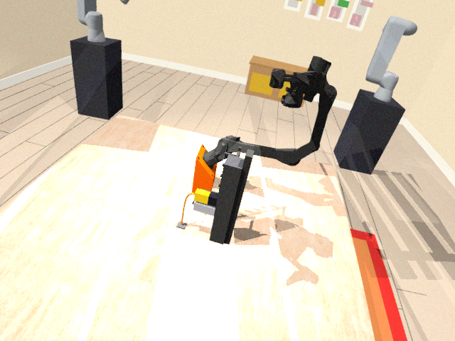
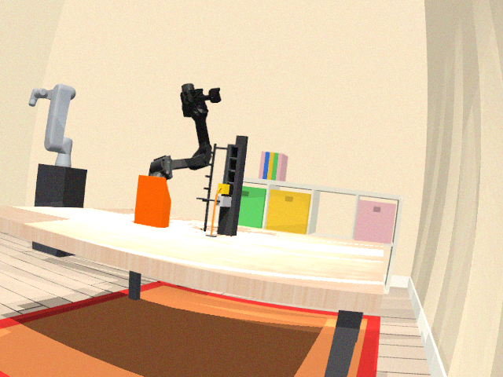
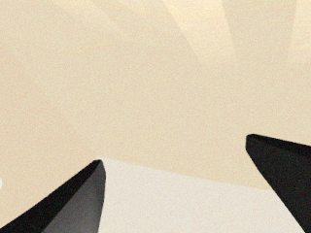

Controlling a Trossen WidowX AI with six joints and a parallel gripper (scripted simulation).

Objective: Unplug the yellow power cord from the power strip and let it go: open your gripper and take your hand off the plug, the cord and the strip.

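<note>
The yellow plug lies 390 mm below my gripper tip, 150 mm to the right of it and 150 mm ahead of it.
</note>
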